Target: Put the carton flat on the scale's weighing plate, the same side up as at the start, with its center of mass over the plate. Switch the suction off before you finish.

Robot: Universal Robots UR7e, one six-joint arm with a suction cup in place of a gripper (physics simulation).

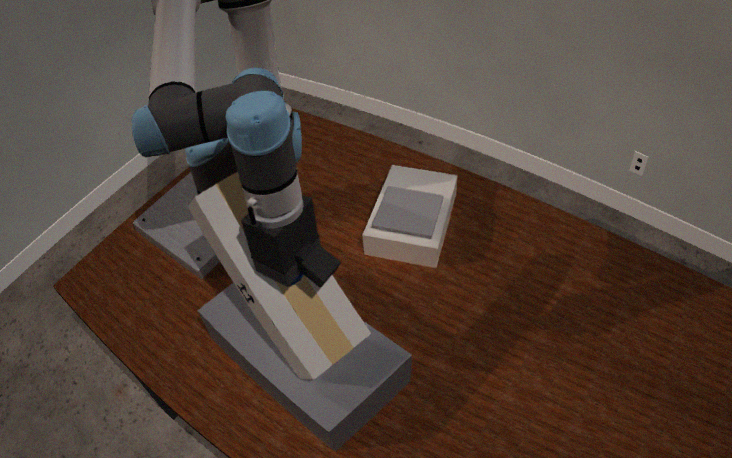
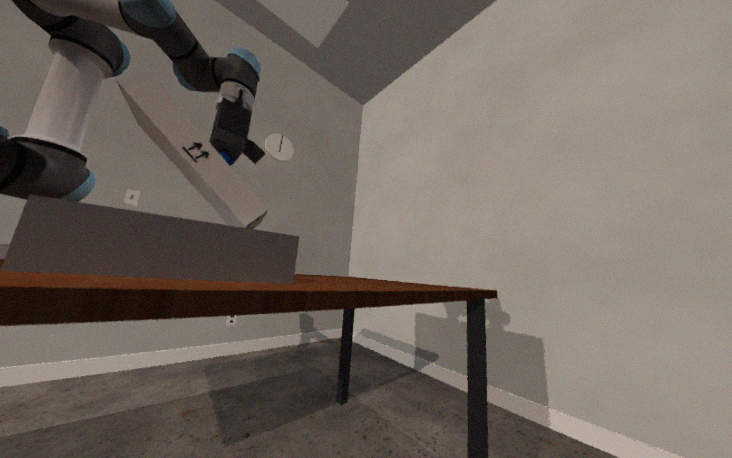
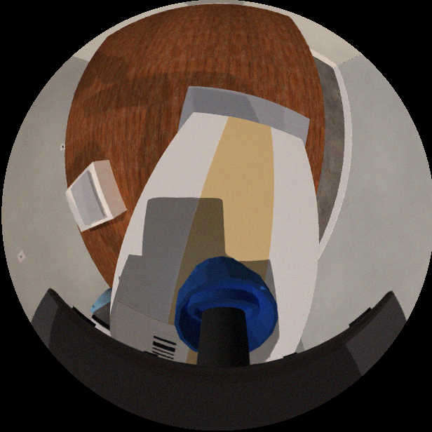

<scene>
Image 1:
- long white carton: 313, 328
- large grey block: 338, 403
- white scale: 409, 221
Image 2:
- large grey block: 53, 235
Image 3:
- my suction cup: 215, 272
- long white carton: 224, 186
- large grey block: 203, 99
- white scale: 93, 197
</scene>
